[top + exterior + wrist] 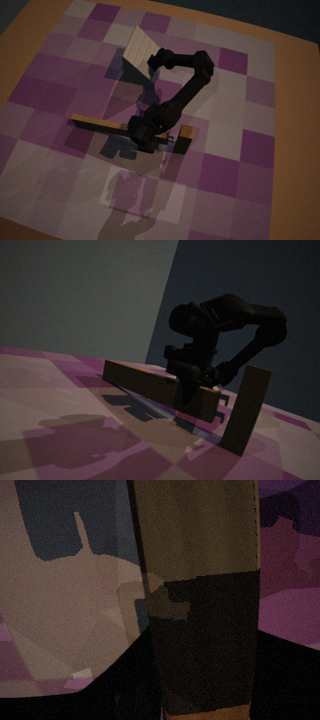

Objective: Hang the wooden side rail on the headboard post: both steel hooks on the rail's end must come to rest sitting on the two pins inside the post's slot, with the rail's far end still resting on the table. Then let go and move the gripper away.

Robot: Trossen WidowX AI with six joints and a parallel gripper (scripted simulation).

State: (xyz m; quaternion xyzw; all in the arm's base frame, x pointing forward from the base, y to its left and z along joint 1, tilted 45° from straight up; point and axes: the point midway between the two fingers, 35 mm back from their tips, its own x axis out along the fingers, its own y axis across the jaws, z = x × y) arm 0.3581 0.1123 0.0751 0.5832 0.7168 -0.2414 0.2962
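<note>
Right now my gripper tip is 2 cm past the headboard post, 13 cm to the right of it and 4 cm below it.
</note>
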